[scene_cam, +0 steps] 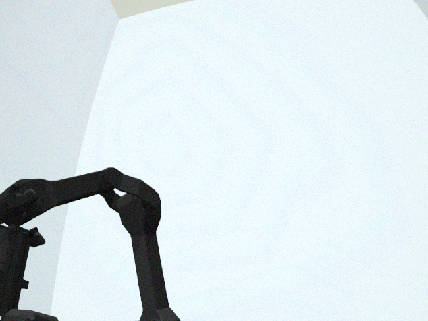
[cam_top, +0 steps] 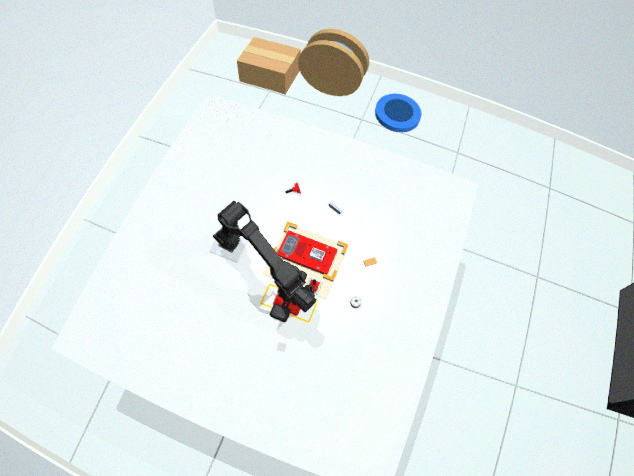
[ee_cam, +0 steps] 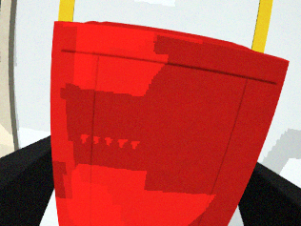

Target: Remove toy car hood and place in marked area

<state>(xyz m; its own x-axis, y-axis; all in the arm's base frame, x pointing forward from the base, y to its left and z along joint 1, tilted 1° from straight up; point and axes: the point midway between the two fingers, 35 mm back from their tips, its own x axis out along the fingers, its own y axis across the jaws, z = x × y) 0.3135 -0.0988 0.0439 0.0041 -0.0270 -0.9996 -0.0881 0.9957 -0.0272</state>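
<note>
Now: the red hood 10 mm above my gripper tip.
</note>
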